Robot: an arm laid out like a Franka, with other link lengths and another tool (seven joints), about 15 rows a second.
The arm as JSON. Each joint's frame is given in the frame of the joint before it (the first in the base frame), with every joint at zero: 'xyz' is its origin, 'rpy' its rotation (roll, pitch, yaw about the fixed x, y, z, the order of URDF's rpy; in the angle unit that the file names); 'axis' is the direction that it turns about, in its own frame. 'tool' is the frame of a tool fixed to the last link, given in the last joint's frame.
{
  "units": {
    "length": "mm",
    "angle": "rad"
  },
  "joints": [
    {
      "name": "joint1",
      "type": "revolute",
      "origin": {
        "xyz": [
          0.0,
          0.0,
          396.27
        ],
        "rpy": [
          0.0,
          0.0,
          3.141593
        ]
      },
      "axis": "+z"
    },
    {
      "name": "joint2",
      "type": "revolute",
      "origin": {
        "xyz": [
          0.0,
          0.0,
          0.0
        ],
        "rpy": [
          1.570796,
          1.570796,
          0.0
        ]
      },
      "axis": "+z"
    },
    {
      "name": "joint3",
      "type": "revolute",
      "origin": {
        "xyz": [
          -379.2,
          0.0,
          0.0
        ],
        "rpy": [
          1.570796,
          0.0,
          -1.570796
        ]
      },
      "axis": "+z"
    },
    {
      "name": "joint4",
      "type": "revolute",
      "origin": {
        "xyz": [
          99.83,
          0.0,
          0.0
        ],
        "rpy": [
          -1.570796,
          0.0,
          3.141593
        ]
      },
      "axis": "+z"
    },
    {
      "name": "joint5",
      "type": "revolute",
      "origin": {
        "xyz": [
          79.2,
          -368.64,
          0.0
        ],
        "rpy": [
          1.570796,
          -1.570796,
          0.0
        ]
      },
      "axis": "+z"
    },
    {
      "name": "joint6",
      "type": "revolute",
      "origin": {
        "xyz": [
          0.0,
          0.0,
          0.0
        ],
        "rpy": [
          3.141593,
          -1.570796,
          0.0
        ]
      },
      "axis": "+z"
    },
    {
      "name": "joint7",
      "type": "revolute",
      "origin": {
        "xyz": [
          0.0,
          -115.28,
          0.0
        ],
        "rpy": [
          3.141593,
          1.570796,
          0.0
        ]
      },
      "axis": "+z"
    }
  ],
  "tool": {
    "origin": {
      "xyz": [
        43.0,
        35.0,
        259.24
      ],
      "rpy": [
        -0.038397,
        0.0,
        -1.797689
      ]
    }
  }
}
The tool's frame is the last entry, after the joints.
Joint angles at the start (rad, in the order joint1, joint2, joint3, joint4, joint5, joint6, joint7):
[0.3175, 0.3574, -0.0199, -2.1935, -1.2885, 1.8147, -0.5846]
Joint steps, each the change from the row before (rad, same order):
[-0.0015, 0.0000, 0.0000, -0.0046, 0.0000, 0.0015, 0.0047]
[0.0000, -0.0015, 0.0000, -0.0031, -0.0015, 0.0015, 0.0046]
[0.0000, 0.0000, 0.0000, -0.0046, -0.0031, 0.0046, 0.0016]
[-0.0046, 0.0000, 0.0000, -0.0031, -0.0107, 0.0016, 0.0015]
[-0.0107, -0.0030, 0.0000, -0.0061, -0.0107, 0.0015, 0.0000]
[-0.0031, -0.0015, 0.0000, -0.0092, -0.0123, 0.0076, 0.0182]
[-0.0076, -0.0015, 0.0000, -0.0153, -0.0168, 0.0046, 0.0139]
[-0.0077, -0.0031, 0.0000, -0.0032, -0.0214, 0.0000, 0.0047]
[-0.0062, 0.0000, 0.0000, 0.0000, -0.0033, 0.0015, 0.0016]
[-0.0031, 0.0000, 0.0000, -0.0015, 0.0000, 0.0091, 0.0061]
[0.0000, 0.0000, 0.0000, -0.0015, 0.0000, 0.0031, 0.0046]
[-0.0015, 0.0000, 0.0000, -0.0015, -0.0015, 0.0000, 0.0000]
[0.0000, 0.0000, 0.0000, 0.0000, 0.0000, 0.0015, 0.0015]
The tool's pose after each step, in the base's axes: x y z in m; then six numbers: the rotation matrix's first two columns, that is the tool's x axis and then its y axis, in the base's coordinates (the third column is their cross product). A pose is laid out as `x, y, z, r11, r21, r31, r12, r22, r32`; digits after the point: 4 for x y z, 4 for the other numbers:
0.5365, -0.0437, 0.2409, 0.2645, -0.2915, 0.9193, -0.9526, -0.2277, 0.2019
0.5359, -0.0438, 0.2406, 0.2619, -0.2922, 0.9198, -0.9531, -0.2283, 0.1989
0.5350, -0.0436, 0.2389, 0.2653, -0.2921, 0.9188, -0.9516, -0.2328, 0.2008
0.5356, -0.0467, 0.2389, 0.2666, -0.2864, 0.9203, -0.9505, -0.2362, 0.2019
0.5349, -0.0535, 0.2396, 0.2676, -0.2819, 0.9214, -0.9504, -0.2343, 0.2044
0.5344, -0.0550, 0.2372, 0.2587, -0.2821, 0.9239, -0.9515, -0.2394, 0.1934
0.5312, -0.0606, 0.2342, 0.2582, -0.2758, 0.9259, -0.9508, -0.2423, 0.1930
0.5339, -0.0660, 0.2370, 0.2541, -0.2644, 0.9303, -0.9499, -0.2490, 0.1887
0.5343, -0.0691, 0.2370, 0.2515, -0.2652, 0.9308, -0.9511, -0.2460, 0.1869
0.5345, -0.0688, 0.2349, 0.2477, -0.2734, 0.9295, -0.9519, -0.2472, 0.1810
0.5342, -0.0683, 0.2338, 0.2452, -0.2764, 0.9292, -0.9524, -0.2479, 0.1776
0.5337, -0.0693, 0.2335, 0.2463, -0.2754, 0.9292, -0.9522, -0.2475, 0.1791
0.5339, -0.0690, 0.2332, 0.2451, -0.2769, 0.9291, -0.9524, -0.2480, 0.1774

